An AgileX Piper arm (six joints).
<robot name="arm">
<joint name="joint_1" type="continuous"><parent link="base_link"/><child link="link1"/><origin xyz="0 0 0.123" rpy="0 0 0"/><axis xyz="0 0 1"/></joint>
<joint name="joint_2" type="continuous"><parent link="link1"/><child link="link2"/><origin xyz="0 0 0" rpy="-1.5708 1.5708 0"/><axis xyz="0 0 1"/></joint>
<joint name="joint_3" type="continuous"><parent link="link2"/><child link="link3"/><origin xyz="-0.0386 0.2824 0" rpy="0 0 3.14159"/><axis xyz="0 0 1"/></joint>
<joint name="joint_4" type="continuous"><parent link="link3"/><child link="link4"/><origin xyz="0.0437 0.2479 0" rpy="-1.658 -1.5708 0"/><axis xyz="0 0 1"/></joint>
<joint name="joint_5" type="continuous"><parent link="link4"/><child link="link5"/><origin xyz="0 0 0" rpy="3.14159 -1.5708 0"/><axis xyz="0 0 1"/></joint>
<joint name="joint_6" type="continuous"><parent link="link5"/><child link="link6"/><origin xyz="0.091 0 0" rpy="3.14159 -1.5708 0"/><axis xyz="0 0 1"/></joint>
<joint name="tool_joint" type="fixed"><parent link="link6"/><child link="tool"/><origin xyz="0 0 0" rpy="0 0 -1.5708"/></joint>
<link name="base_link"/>
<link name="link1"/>
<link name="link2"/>
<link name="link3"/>
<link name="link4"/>
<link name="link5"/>
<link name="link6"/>
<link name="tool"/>
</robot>
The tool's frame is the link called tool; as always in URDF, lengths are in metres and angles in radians. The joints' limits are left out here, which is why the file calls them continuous.
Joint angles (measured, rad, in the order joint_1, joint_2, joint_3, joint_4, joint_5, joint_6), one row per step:
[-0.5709, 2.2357, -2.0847, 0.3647, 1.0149, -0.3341]
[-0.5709, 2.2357, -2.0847, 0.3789, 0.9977, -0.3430]
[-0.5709, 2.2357, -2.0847, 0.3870, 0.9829, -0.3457]
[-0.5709, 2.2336, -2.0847, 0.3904, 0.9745, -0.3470]
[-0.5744, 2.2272, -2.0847, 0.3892, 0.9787, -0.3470]
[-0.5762, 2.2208, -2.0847, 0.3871, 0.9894, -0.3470]
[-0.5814, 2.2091, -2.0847, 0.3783, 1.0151, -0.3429]
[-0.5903, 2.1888, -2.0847, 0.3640, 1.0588, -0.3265]
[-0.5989, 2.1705, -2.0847, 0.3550, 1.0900, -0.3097]
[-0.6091, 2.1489, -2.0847, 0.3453, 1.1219, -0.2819]
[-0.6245, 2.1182, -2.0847, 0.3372, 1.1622, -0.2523]
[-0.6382, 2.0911, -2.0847, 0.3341, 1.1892, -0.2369]
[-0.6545, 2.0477, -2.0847, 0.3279, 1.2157, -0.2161]
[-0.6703, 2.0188, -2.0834, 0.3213, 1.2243, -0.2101]
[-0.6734, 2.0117, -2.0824, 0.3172, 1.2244, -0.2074]
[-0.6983, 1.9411, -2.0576, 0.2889, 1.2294, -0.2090]
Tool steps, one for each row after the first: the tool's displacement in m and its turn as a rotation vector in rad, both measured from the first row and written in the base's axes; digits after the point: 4 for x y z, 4 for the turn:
[0.0016, -0.0002, 0.0011, -0.0022, -0.0209, 0.0002]
[0.0027, -0.0005, 0.0019, -0.0047, -0.0366, -0.0037]
[0.0031, -0.0007, 0.0034, -0.0082, -0.0466, -0.0060]
[0.0012, -0.0016, 0.0064, -0.0105, -0.0481, -0.0078]
[-0.0006, -0.0014, 0.0091, -0.0101, -0.0442, -0.0054]
[-0.0051, -0.0017, 0.0136, -0.0081, -0.0295, -0.0039]
[-0.0129, -0.0022, 0.0214, 0.0010, -0.0049, -0.0100]
[-0.0195, -0.0030, 0.0288, 0.0091, 0.0090, -0.0215]
[-0.0273, -0.0040, 0.0377, 0.0211, 0.0213, -0.0440]
[-0.0382, -0.0053, 0.0505, 0.0343, 0.0319, -0.0711]
[-0.0475, -0.0064, 0.0620, 0.0389, 0.0324, -0.0891]
[-0.0604, -0.0062, 0.0806, 0.0344, 0.0207, -0.1148]
[-0.0701, -0.0082, 0.0926, 0.0212, 0.0082, -0.1337]
[-0.0724, -0.0086, 0.0954, 0.0160, 0.0054, -0.1397]
[-0.0934, -0.0083, 0.1180, -0.0316, -0.0120, -0.1669]

